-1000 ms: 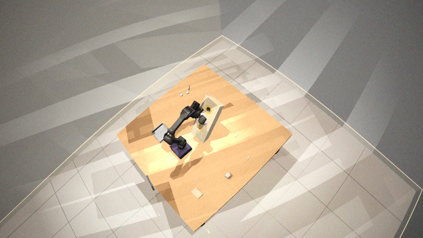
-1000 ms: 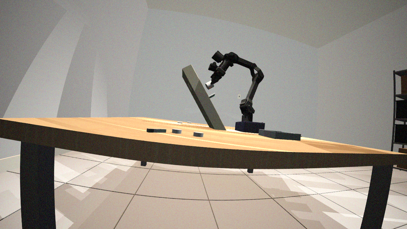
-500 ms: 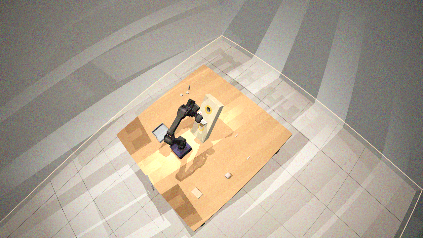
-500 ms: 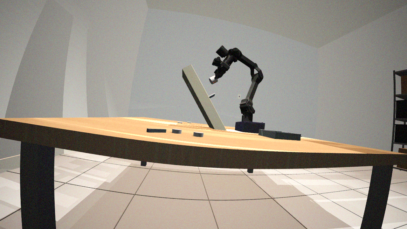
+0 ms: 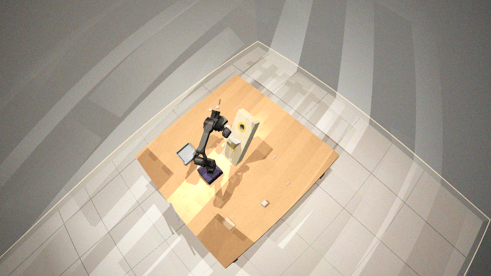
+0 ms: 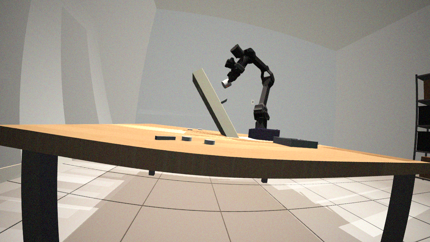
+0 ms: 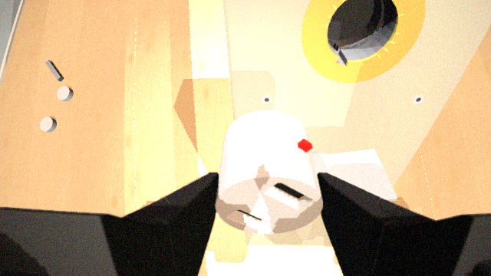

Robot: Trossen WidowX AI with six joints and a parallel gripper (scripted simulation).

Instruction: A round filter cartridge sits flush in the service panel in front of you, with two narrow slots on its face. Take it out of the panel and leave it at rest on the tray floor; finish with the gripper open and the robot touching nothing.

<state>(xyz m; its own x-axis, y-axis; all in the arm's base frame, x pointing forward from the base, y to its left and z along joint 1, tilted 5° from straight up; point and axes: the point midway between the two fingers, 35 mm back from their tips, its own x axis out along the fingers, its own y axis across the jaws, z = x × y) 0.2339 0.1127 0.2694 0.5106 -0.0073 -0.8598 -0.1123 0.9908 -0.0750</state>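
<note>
My gripper tip is 34 cm past the grey tray, 18 cm to the right of it and 29 cm above it. From my gripper tip the other things lie so: white round cartridge right at my gripper tip; white card 40 cm behind, 52 cm to the right, 30 cm below; short bar 18 cm ahead, 46 cm to the left, 30 cm below.
</note>
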